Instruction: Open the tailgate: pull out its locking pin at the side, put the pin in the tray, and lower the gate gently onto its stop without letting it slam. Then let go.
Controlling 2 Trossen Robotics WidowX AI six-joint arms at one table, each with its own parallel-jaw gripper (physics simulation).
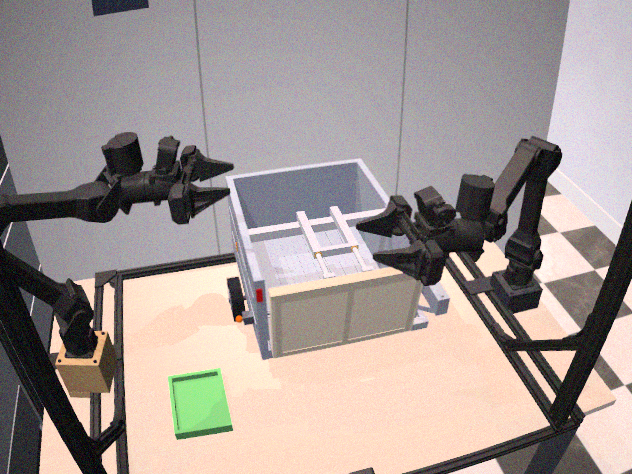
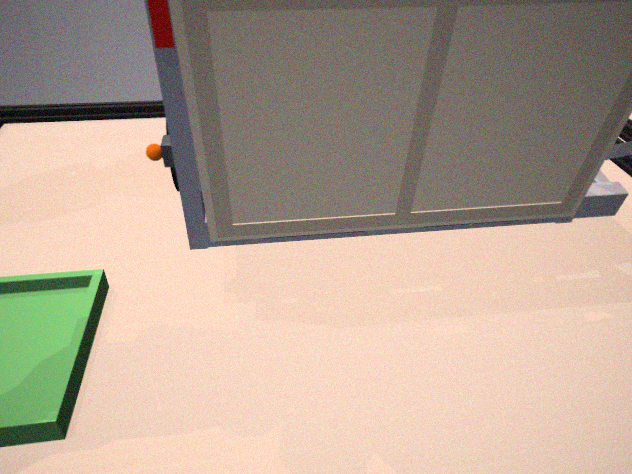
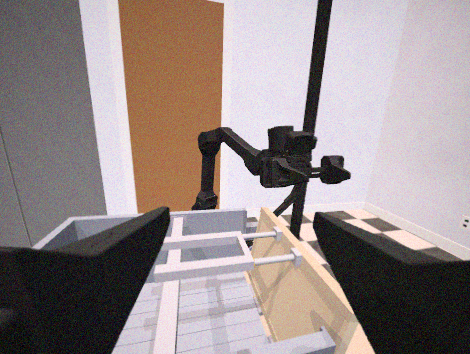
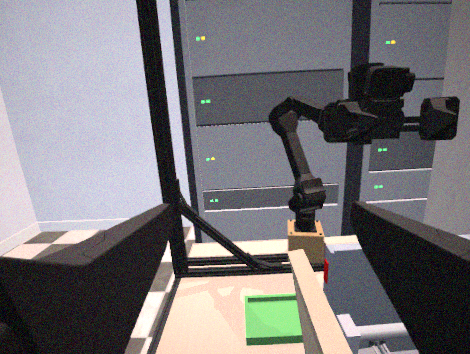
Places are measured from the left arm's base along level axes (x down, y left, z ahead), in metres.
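Where they show: left gripper, fingertip midpoint: (image 1: 232, 178) (image 3: 242, 216) (image 4: 415, 120); right gripper, fingertip midpoint: (image 1: 364, 240) (image 3: 328, 177) (image 4: 260, 211); left arm's base, link origin: (image 1: 81, 347) (image 4: 304, 227); right arm's base, link origin: (image 1: 517, 280).
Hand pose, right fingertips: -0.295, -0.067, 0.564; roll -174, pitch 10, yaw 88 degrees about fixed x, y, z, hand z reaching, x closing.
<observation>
Each offset is from my right fingertips to the centre of the thing, as dx, dy, dz. "spot": to the spot under its first point.
The tan tailgate (image 1: 316, 321) (image 2: 316, 112) (image 3: 290, 295) (image 4: 312, 300) stands upright at the trailer's rear. The locking pin @(+0.286, +0.143, -0.192) (image 1: 238, 318) (image 2: 153, 152) shows as an orange ball on a bracket low at the trailer's left side; its shaft is hidden. The green tray @(+0.393, +0.000, -0.317) (image 1: 204, 434) (image 2: 84, 352) (image 4: 274, 341) lies on the table at front left and looks empty. My left gripper (image 1: 230, 178) (image 3: 242, 216) is open and empty, high near the trailer's left wall. My right gripper (image 1: 366, 241) (image 3: 328, 177) (image 4: 260, 211) is open and empty, above the right end of the gate.
The grey trailer box @(spot: +0.239, +0.065, -0.183) (image 1: 258, 326) has a crossbar @(spot: +0.133, +0.236, -0.137) (image 1: 278, 228) and two white rails @(spot: +0.117, +0.195, -0.082) (image 1: 306, 232) (image 3: 205, 270), with rods reaching toward the gate. A black wheel @(+0.352, +0.274, -0.245) (image 1: 234, 298) is beside the pin. A black frame (image 1: 119, 357) borders the table.
</observation>
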